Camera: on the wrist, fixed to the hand. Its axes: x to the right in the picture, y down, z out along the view.
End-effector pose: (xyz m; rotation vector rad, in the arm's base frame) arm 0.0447 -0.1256 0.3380 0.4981 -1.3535 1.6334
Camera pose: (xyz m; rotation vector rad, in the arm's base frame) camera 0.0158 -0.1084 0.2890 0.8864 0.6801 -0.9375
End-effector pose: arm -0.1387 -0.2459 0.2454 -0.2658 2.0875 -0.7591
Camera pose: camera -0.1432 -0.1874 0.2362 1.8456 0.1072 1.0907
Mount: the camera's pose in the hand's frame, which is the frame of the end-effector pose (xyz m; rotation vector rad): -0.0173 0.0515 -0.0241 -0.0216 -0.6127 3.0233
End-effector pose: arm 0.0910 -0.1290 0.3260 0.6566 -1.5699 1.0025
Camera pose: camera 0.0641 -0.0847 0.2969 1.3417 0.9623 -1.1746
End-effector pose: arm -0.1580 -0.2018 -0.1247 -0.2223 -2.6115 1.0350
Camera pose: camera -0.1320 -0.1536 -0.1478 1.9730 -0.0377 -0.4225
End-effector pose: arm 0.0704 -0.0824 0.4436 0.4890 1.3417 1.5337
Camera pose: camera 0.0371 -0.1034 0.4881 -1.6272 0.6928 -1.1415
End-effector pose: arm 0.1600 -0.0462 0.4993 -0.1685 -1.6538 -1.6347
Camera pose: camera 0.2127 -0.0521 0.5261 -1.8550 -0.0653 0.9053
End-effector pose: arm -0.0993 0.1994 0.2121 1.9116 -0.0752 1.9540
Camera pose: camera -0.1389 0.1555 0.2062 -0.2931 1.6083 -0.1835
